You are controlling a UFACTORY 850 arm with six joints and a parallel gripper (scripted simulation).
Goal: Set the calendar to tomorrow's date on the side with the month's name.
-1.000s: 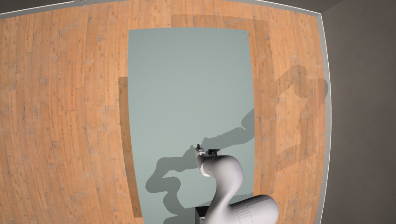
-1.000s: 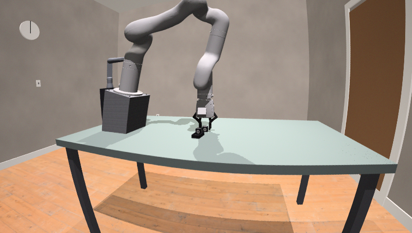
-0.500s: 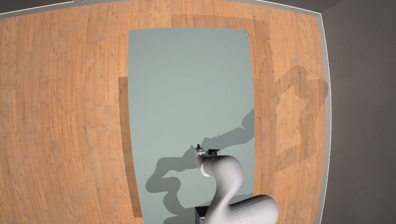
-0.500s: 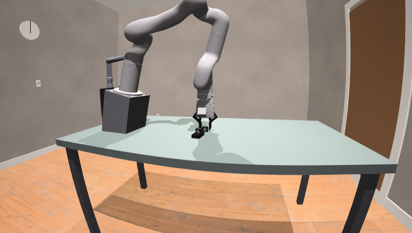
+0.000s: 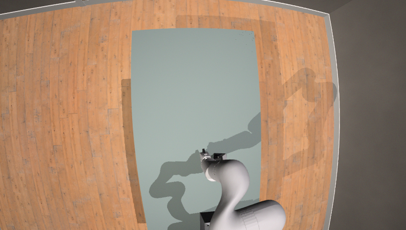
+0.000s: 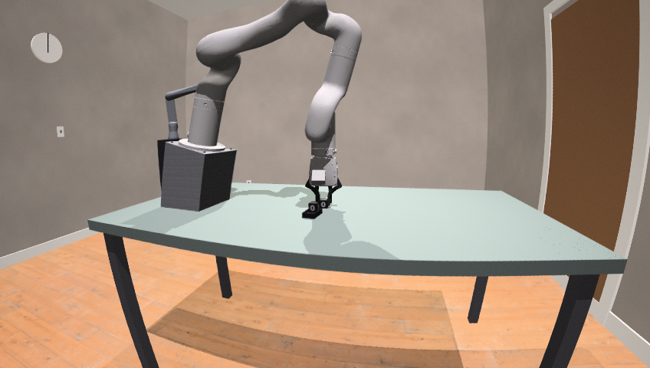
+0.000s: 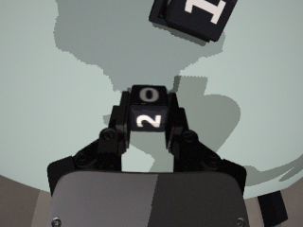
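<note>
The black cube lies 10 mm below my hand. From my hand the other things lie so: black tray (110 mm to the right, 20 mm below, 10 mm behind).
</note>
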